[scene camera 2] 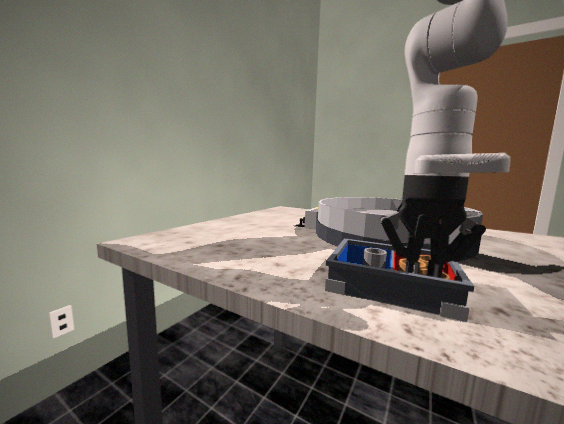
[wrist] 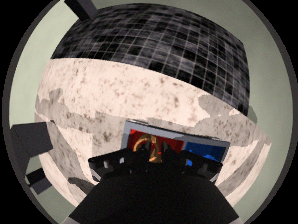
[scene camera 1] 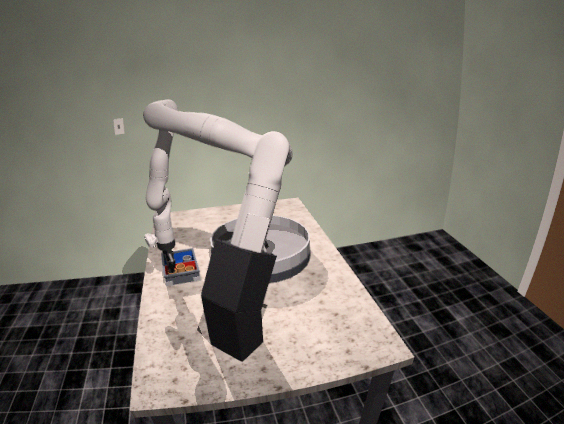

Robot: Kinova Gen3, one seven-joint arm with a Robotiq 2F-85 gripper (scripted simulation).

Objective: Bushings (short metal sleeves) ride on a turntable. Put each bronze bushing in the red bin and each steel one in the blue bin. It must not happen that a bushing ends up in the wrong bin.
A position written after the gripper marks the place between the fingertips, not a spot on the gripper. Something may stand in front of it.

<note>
In view: the gripper [scene camera 2: 421, 285] and a turntable [scene camera 1: 282, 241].
The gripper shows as well in the wrist view [wrist: 156, 146].
</note>
